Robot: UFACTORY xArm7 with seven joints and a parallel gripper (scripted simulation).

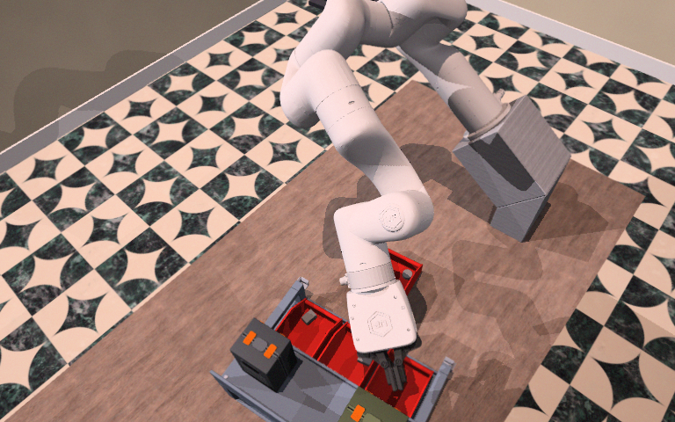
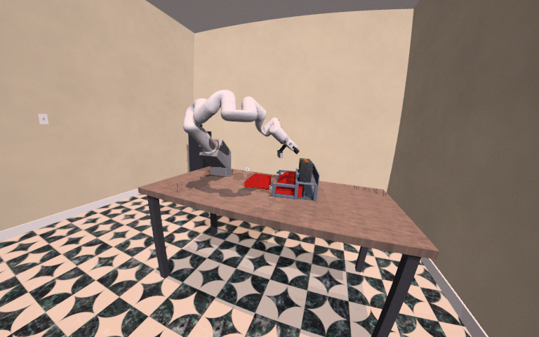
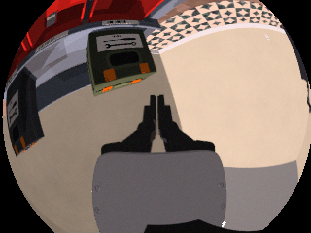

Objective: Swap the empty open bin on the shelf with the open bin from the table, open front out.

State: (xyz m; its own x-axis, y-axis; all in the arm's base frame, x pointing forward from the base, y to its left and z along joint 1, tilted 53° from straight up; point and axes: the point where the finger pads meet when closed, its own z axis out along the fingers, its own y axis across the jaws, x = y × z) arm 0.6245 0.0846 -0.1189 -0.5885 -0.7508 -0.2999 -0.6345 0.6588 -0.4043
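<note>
The olive box lies 100 mm below my hand and 70 mm ahead of it.
</note>
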